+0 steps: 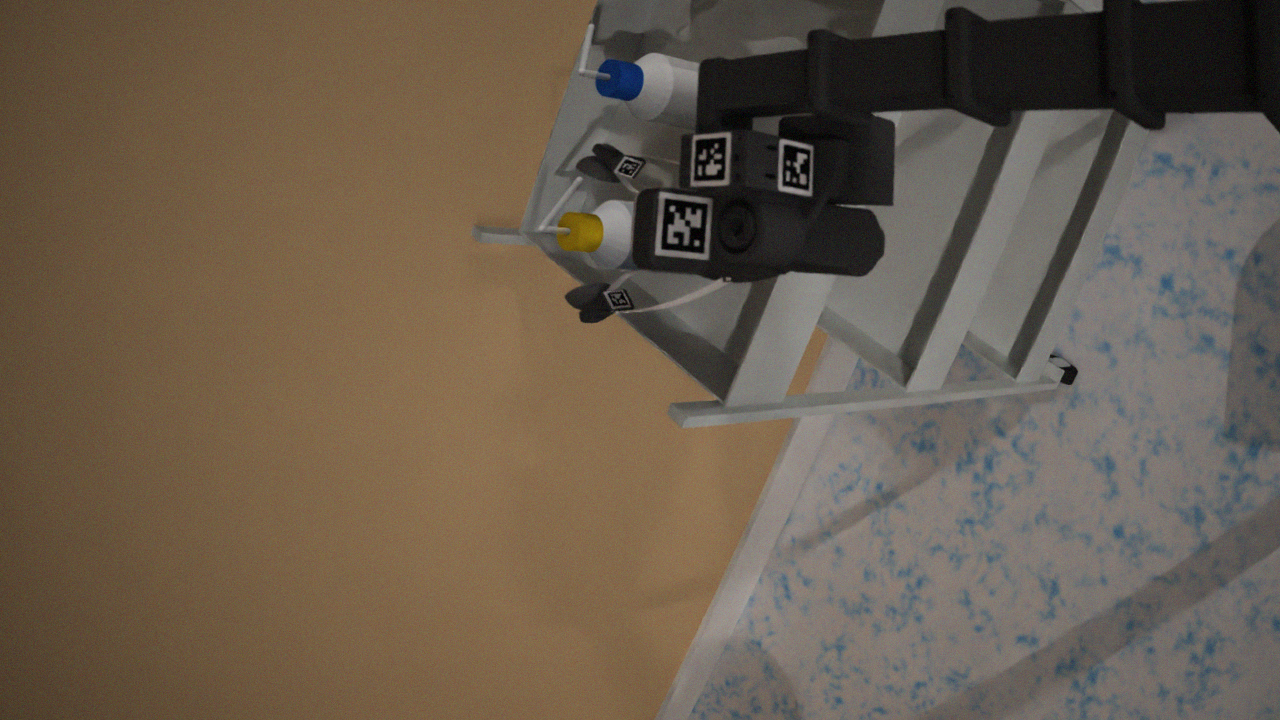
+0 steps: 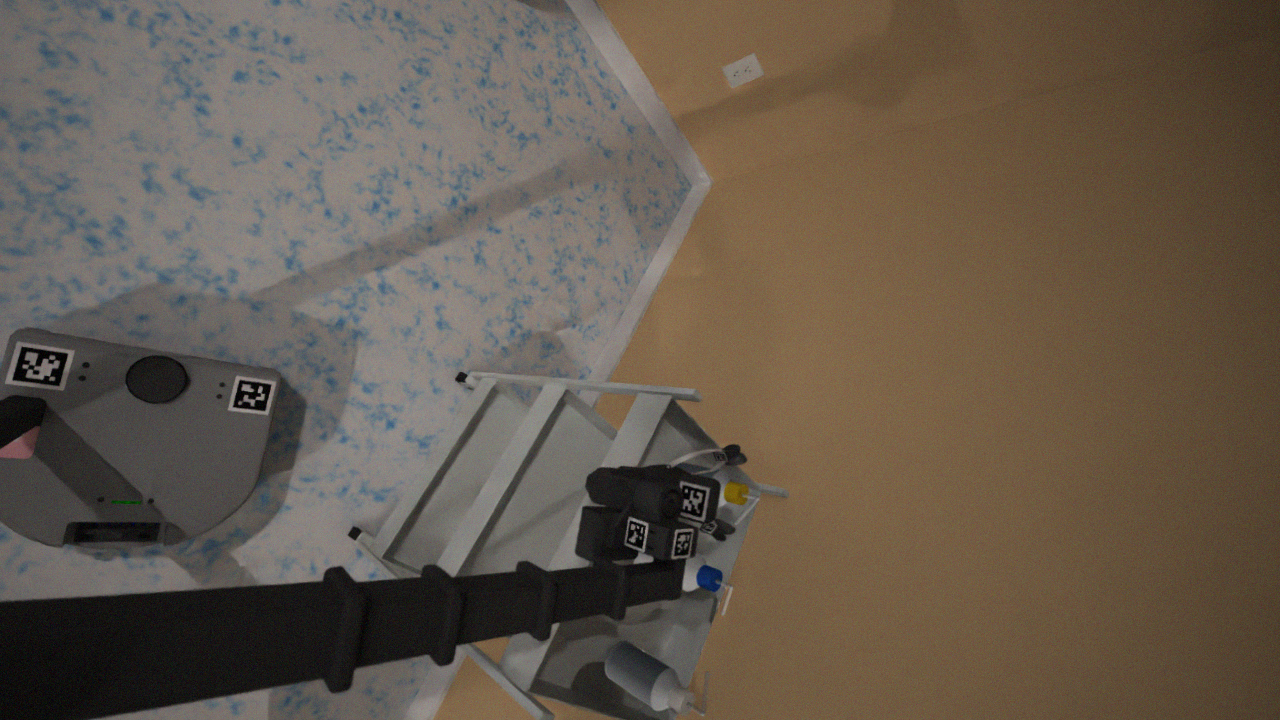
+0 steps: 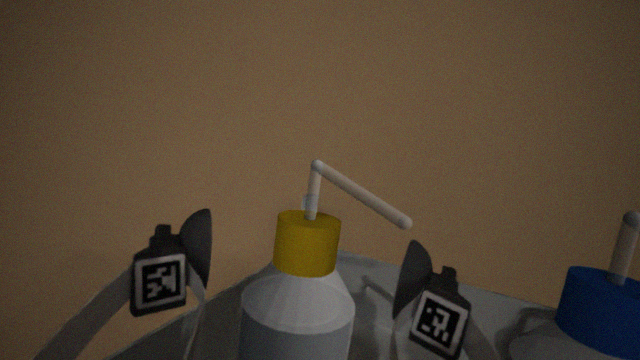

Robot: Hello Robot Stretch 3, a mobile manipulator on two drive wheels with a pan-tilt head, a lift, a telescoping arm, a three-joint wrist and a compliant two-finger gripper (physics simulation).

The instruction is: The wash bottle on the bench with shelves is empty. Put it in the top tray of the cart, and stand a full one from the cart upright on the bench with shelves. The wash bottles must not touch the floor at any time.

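Places are measured from the robot's base along level axes (x ahead, y up, z right), in centimetres.
Where they show: gripper, fingertip midpoint: (image 1: 580, 232) (image 2: 735, 492) (image 3: 306, 251); robot's base at its link origin: (image 2: 157, 377).
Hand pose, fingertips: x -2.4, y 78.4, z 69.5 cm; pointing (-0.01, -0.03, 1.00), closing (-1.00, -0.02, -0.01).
Note:
Things, the pixels of their top centre, and the offset from my fingertips. "spot": a spot on its surface instead.
- wash bottle with a yellow cap, top centre: (image 3: 335, 162) (image 1: 542, 218) (image 2: 757, 504) dx -0.8, dy +5.2, dz -1.7 cm
- cart's top tray at a spot on its surface: (image 1: 776, 349) (image 2: 641, 422) spot: dx +8.6, dy -8.7, dz -14.7 cm
- blue-capped wash bottle at its top centre: (image 1: 577, 61) (image 2: 733, 594) dx -13.5, dy +5.2, dz -4.9 cm
- white-capped wash bottle at its top centre: (image 2: 707, 707) dx -28.5, dy +5.2, dz -7.3 cm
A wash bottle with a yellow cap (image 1: 580, 231) (image 2: 735, 492) (image 3: 307, 247) stands upright in the cart's top tray (image 1: 776, 349) (image 2: 640, 433); its body looks grey below a white shoulder. My gripper (image 1: 605, 232) (image 2: 725, 491) (image 3: 306, 251) is open, one finger on each side of this bottle near cap height, with gaps on both sides. A blue-capped wash bottle (image 1: 619, 79) (image 2: 708, 577) (image 3: 597, 307) with a pale body stands beside it, outside the fingers. A white-capped wash bottle (image 2: 642, 676) with a grey body stands further along the tray. The bench with shelves does not show.
The grey cart has lower trays and side rails (image 1: 877, 402) (image 2: 581, 385), and stands close to the tan wall (image 1: 268, 358) (image 2: 984, 358) (image 3: 150, 100). My arm (image 1: 1038, 67) (image 2: 402, 617) reaches over the cart beside the blue-capped bottle. My base (image 2: 192, 447) is on the blue-speckled floor.

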